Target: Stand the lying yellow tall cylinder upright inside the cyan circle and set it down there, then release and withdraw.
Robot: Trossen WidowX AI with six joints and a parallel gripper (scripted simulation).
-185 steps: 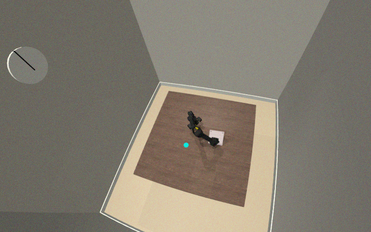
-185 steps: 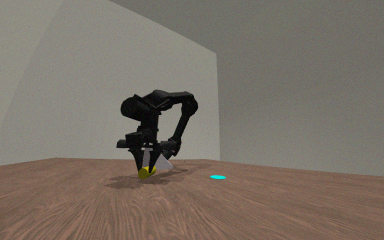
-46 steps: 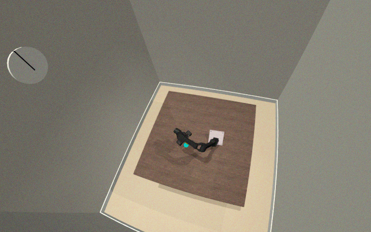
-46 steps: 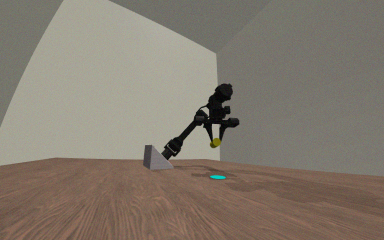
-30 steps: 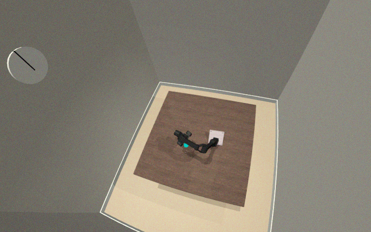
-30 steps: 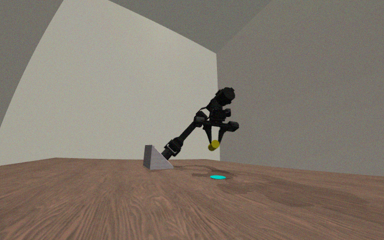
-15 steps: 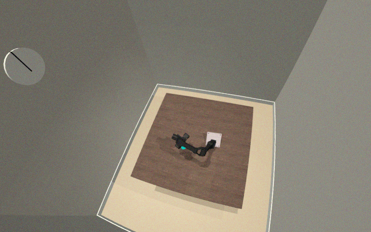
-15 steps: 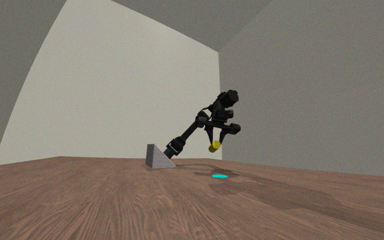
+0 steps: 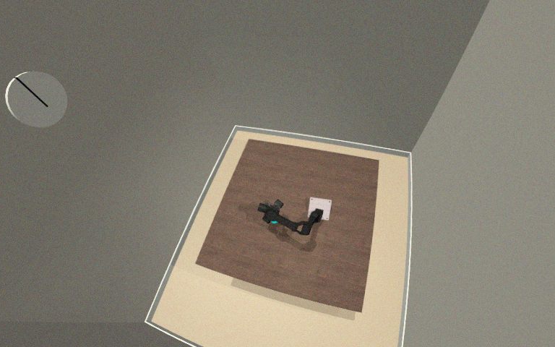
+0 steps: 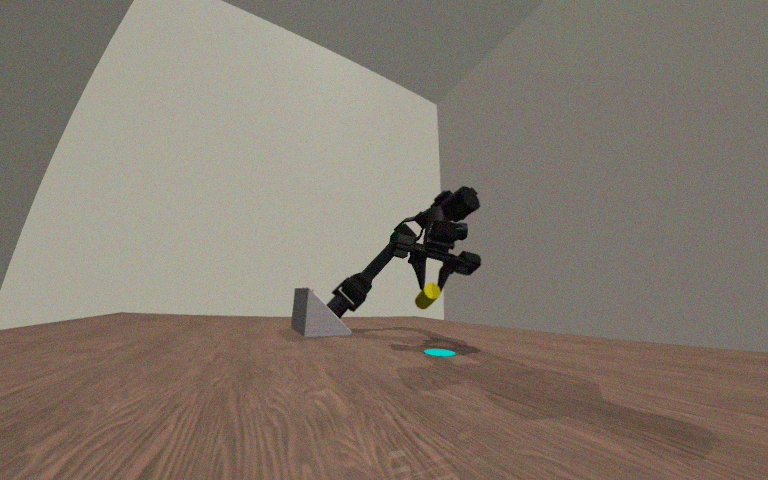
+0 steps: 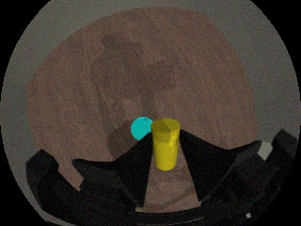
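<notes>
The cyan circle lies 120 mm below my gripper tip and 20 mm to the left of it. Also, from my gripper tip: yellow cylinder (20 mm behind, 10 mm to the left, 10 mm below).
</notes>
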